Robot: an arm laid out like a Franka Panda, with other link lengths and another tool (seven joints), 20 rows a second.
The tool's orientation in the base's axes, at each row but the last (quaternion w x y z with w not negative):
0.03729, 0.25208, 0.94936, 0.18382
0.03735, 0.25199, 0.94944, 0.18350
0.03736, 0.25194, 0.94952, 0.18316
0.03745, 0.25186, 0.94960, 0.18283
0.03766, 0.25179, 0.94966, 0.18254
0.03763, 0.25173, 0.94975, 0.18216
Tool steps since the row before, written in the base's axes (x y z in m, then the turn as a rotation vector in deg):
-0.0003, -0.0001, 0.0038, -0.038, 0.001, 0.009
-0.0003, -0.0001, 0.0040, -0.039, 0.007, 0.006
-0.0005, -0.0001, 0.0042, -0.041, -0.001, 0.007
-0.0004, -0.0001, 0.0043, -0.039, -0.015, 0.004
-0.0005, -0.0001, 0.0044, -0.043, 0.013, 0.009
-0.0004, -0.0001, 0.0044, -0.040, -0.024, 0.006
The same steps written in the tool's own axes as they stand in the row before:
0.0003, 0.0012, -0.0036, 0.034, -0.014, -0.014
0.0003, 0.0012, -0.0038, 0.038, -0.010, -0.010
0.0005, 0.0012, -0.0040, 0.035, -0.017, -0.014
0.0004, 0.0013, -0.0041, 0.027, -0.029, -0.015
0.0005, 0.0013, -0.0042, 0.044, -0.006, -0.011
0.0004, 0.0013, -0.0042, 0.023, -0.036, -0.020

